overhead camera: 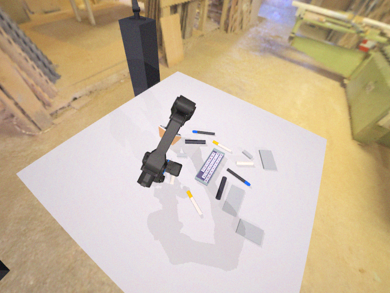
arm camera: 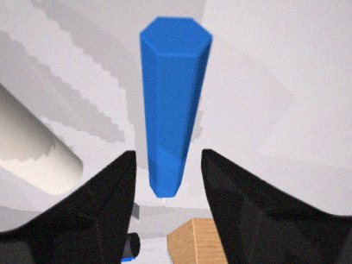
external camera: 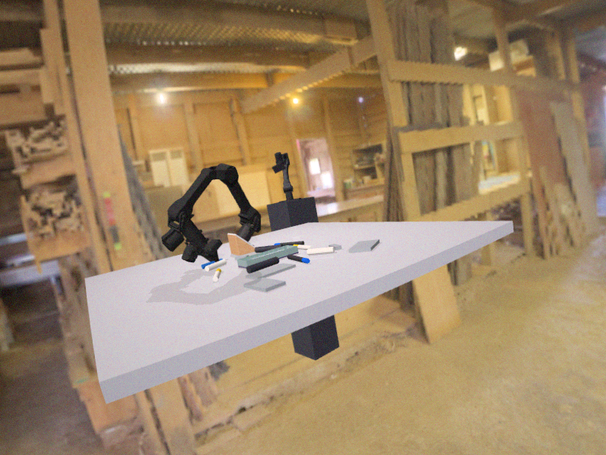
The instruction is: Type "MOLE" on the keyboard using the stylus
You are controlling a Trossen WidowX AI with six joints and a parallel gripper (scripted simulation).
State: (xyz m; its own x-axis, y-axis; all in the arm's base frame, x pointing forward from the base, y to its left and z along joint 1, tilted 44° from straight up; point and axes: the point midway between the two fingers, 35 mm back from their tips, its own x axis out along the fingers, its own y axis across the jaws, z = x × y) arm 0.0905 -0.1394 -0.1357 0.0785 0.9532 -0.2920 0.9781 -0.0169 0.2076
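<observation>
Right now my gripper tip is 20 cm short of the E key, 10 cm to the right of it and 1 cm below it. The rest, counted from my gripper tip: L key (20 cm ahead, 6 cm to the left, 1 cm above); then blue stylus (2 cm to the left).
</observation>
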